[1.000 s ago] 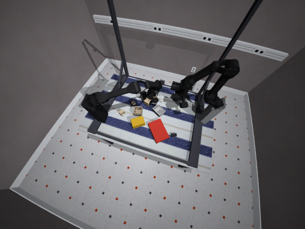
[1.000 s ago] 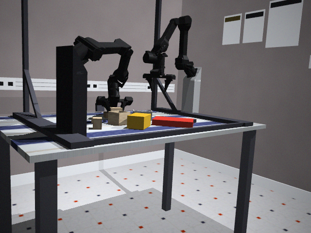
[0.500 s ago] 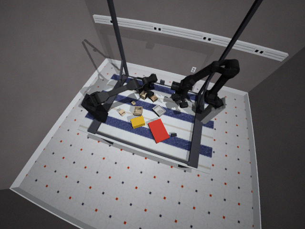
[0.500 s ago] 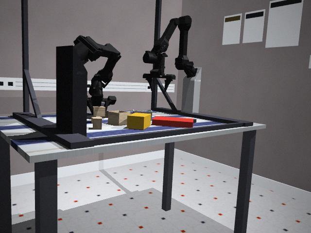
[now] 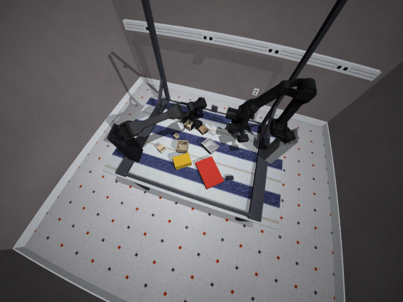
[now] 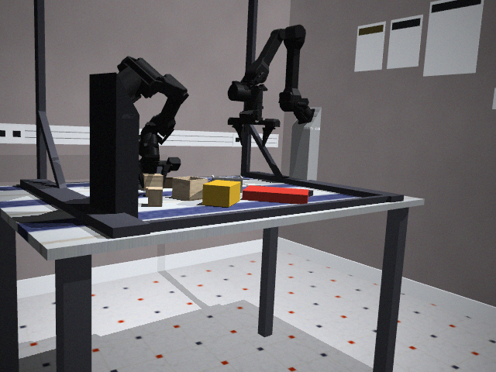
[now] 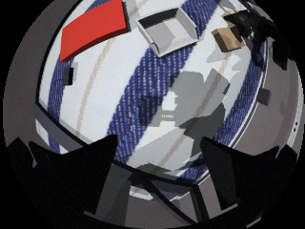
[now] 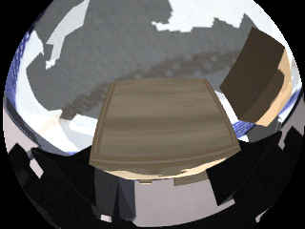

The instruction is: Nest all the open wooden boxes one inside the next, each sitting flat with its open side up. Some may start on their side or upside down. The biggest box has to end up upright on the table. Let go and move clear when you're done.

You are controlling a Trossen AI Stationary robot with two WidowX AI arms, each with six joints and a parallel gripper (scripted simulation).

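My right hand is 10 cm short of the tiny wooden box, 10 cm to the left of it and 3 cm above it. From my right hand the other things lie so: white box 18 cm ahead, 16 cm to the left, 1 cm below; medium wooden box right at my right hand; brown block 2 cm ahead, 10 cm to the left, 2 cm below.
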